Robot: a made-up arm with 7 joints. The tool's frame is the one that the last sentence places. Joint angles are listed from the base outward.
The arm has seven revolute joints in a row. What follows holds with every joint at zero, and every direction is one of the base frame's. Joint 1 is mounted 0.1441 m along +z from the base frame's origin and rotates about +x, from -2.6 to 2.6 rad. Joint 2 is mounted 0.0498 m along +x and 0.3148 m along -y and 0.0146 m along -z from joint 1 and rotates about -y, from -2.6 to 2.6 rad. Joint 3 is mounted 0.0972 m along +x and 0.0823 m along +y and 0.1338 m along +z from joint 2 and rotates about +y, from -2.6 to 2.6 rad. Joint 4 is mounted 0.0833 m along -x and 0.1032 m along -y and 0.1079 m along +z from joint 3 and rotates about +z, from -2.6 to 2.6 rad. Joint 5 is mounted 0.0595 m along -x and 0.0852 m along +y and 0.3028 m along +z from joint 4 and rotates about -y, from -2.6 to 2.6 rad. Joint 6 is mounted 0.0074 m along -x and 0.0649 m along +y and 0.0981 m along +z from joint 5 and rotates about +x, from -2.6 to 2.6 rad. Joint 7 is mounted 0.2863 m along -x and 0.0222 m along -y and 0.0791 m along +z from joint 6 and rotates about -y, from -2.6 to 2.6 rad. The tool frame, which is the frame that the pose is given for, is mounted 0.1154 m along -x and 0.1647 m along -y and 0.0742 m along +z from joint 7; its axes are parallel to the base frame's.
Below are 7 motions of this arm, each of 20 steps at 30 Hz.
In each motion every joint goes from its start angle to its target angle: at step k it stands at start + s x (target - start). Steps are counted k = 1, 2, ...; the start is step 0. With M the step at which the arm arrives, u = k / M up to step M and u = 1 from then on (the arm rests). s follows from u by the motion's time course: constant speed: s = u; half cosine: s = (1 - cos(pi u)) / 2; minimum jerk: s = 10 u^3 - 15 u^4 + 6 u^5.
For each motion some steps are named. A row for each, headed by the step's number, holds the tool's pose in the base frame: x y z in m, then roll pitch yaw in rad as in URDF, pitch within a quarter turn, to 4 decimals.
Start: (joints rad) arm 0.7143 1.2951 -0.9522 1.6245 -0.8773 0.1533 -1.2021
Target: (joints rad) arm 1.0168 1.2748 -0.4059 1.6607 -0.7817 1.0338 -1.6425
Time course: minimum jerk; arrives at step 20
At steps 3, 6, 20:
3: -0.6691 -0.0121 -0.3712 -0.6246 0.0109 -0.7026
6: -0.6955 -0.0613 -0.3277 -0.5879 0.1848 -0.5853
20: -0.6346 -0.3485 -0.2409 0.2550 0.9650 0.7935

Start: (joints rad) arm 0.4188 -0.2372 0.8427 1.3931 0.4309 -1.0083 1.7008
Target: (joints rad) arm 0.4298 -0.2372 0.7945 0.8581 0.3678 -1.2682 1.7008
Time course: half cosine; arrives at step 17
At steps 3, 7, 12, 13, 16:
3: 0.5018 -0.9318 0.2726 2.7722 -1.0085 -1.6906
7: 0.4714 -0.9433 0.3555 2.9579 -1.1697 -1.9374
12: 0.4251 -0.9318 0.4828 -2.5572 -1.3298 -2.7814
13: 0.4181 -0.9269 0.5023 -2.3726 -1.3328 -2.9762
16: 0.4061 -0.9160 0.5366 -2.0537 -1.3180 2.9710

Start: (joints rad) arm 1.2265 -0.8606 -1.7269 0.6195 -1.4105 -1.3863 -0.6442
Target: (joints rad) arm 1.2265 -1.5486 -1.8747 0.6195 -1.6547 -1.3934 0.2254
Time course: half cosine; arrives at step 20
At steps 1, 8, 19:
1: -0.4603 -0.3986 0.3317 -0.8768 0.5532 0.0988
8: -0.3536 -0.4985 0.3665 -0.7514 0.4704 0.5723
19: -0.0717 -0.6100 0.3869 -0.5028 0.1884 1.4017

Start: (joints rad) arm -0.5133 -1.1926 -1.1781 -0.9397 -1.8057 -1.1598 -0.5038
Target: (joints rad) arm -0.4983 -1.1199 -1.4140 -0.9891 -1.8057 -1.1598 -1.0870
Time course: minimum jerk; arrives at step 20
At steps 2, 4, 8, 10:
2: 0.5583 -0.1118 0.9169 -2.7240 0.8048 -2.6216
4: 0.5491 -0.1112 0.9187 -2.7265 0.7914 -2.6262
8: 0.4995 -0.1100 0.9261 -2.7382 0.7214 -2.6500
10: 0.4636 -0.1108 0.9290 -2.7448 0.6725 -2.6665

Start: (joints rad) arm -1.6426 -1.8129 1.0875 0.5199 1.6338 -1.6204 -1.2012
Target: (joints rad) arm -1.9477 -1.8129 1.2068 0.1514 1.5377 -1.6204 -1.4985
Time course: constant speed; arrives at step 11
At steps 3, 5, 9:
3: 0.7051 -0.1513 0.2992 -1.8934 -1.2250 -2.4978
5: 0.6956 -0.1728 0.2875 -1.6274 -1.3172 -2.8173
9: 0.6687 -0.2190 0.2755 -0.5650 -1.3454 2.2987

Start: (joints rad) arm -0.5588 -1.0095 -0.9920 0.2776 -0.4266 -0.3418 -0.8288
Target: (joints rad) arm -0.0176 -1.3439 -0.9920 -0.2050 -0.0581 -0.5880 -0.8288
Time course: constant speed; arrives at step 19
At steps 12, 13, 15, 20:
12: 0.0302 -0.0521 1.0202 -1.3070 0.8736 -1.0107
13: 0.0391 -0.0662 1.0140 -1.2920 0.8793 -1.0177
15: 0.0579 -0.0926 1.0000 -1.2679 0.8902 -1.0360
20: 0.0990 -0.1381 0.9666 -1.2437 0.9093 -1.0891

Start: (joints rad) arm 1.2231 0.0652 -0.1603 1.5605 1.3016 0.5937 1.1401
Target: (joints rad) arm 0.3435 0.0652 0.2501 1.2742 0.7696 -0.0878 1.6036
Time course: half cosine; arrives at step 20
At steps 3, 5, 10, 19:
3: 0.0572 -0.3196 -0.2820 -2.6405 0.3335 -1.2061
5: 0.0530 -0.3763 -0.2693 -2.7670 0.2961 -1.2497
10: 0.0349 -0.5932 -0.1422 3.1110 0.0602 -1.4505
19: 0.0247 -0.7847 0.2416 2.8880 -0.4809 -1.7498

